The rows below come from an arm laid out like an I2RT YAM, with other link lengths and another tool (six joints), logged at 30 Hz.
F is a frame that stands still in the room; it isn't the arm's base.
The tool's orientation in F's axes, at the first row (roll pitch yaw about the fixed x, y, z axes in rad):
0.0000 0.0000 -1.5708
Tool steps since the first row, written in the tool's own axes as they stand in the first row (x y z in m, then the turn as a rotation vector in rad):
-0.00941 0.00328 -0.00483 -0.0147 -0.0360 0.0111
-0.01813 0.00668 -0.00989 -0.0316 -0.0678 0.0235
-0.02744 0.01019 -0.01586 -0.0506 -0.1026 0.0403
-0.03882 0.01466 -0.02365 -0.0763 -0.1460 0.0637
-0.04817 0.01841 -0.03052 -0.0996 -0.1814 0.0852
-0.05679 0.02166 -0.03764 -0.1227 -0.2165 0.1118
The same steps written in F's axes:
0.00328 0.00941 -0.00483 -0.0360 0.0147 0.0111
0.00668 0.01813 -0.00989 -0.0678 0.0316 0.0235
0.01019 0.02744 -0.01586 -0.1026 0.0506 0.0403
0.01466 0.03882 -0.02365 -0.1460 0.0763 0.0637
0.01841 0.04817 -0.03052 -0.1814 0.0996 0.0852
0.02166 0.05679 -0.03764 -0.2165 0.1227 0.1118

